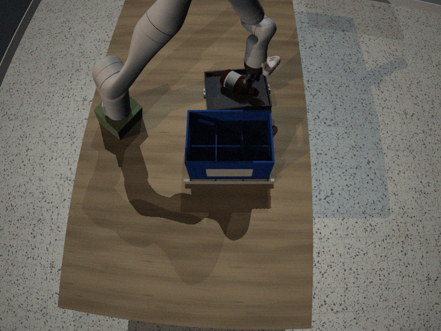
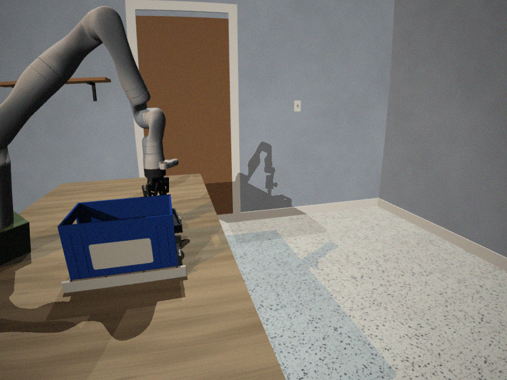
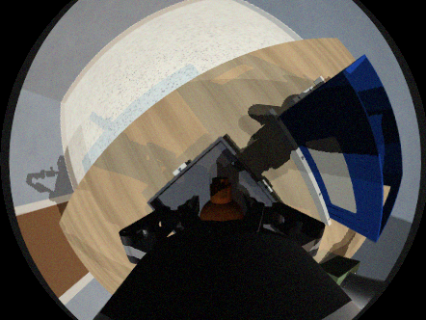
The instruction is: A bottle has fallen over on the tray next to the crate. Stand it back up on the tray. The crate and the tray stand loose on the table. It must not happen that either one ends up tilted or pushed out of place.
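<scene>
My gripper is now 5 cm above the brown bottle, 4 cm past it and 3 cm to the right of it. Also, from my hand: tray (8 cm below, 6 cm behind, 3 cm to the left); blue crate (26 cm to the right, 9 cm behind, 1 cm below).
</scene>
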